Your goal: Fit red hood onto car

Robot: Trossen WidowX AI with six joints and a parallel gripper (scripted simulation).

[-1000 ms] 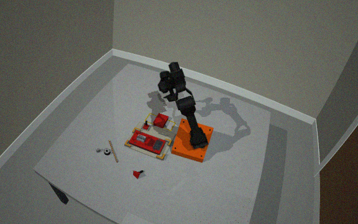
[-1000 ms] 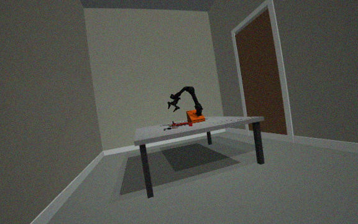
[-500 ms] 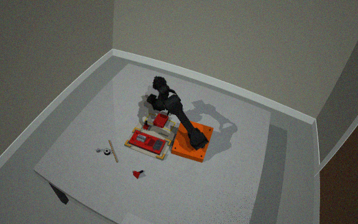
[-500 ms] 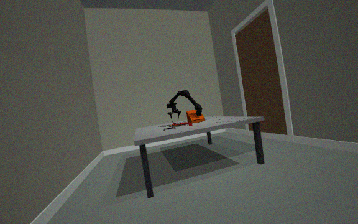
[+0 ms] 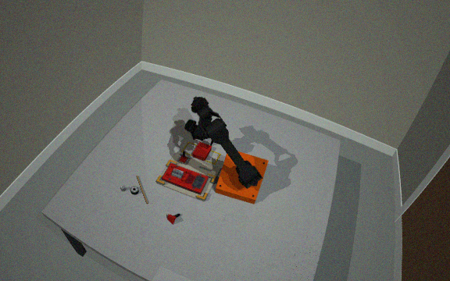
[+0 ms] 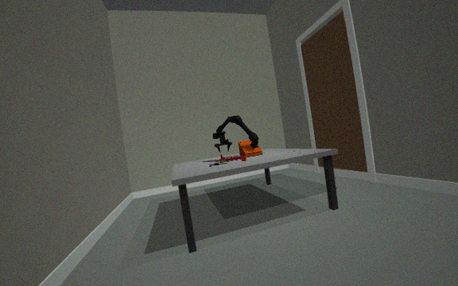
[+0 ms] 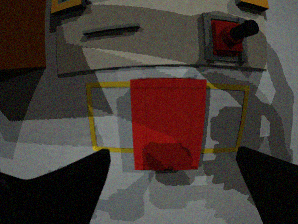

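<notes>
The red hood lies 60 mm below my gripper tip. The rest, counted from my gripper tip: grey engine block: 210 mm to the left, 60 mm ahead, 50 mm below; then dark wheel: 370 mm to the left, 230 mm ahead, 70 mm below; then wooden stick: 340 mm to the left, 200 mm ahead, 70 mm below.
</notes>
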